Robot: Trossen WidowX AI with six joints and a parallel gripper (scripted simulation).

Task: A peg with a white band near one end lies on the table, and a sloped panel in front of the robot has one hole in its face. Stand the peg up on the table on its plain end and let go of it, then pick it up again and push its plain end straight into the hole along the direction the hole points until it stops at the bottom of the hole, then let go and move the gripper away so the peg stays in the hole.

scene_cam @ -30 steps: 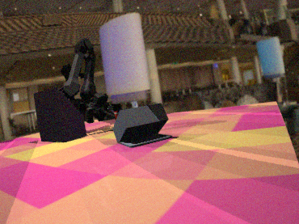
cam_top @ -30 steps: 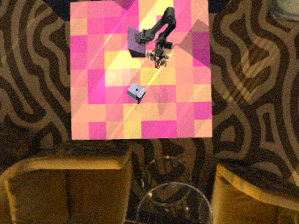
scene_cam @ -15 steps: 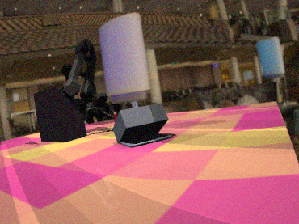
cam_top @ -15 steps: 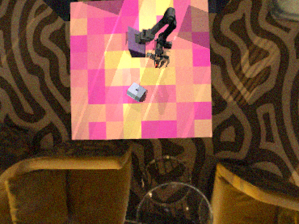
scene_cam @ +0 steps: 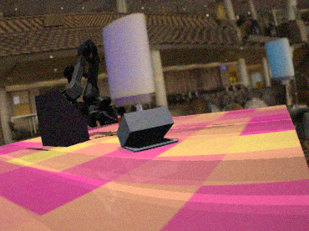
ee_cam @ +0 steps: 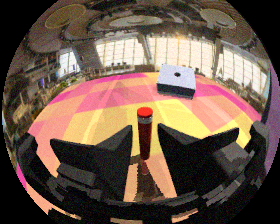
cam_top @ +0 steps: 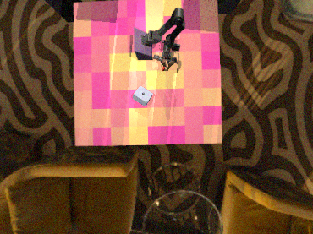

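My gripper tip is right at the red peg. Also, from my gripper tip: grey sloped panel (220 mm ahead, 180 mm to the right, 10 mm below).
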